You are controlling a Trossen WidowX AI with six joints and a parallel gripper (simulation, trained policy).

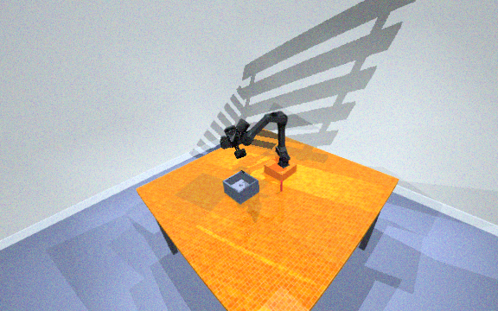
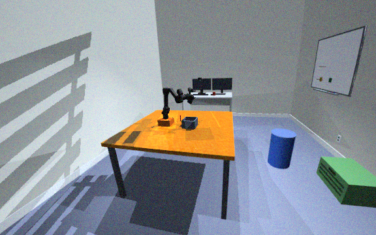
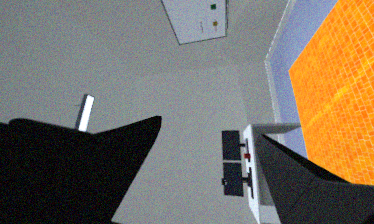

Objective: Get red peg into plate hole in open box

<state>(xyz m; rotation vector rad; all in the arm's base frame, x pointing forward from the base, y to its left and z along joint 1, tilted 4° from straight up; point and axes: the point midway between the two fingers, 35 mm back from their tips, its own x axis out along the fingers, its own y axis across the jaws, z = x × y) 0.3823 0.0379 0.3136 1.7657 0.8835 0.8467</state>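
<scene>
My gripper tip is 34 cm above the red peg, 26 cm past it and 6 cm to the right of it. Also, from my gripper tip: grey box 35 cm below, 9 cm to the right, 5 cm behind; then plate 34 cm below, 9 cm to the right, 5 cm behind.
</scene>
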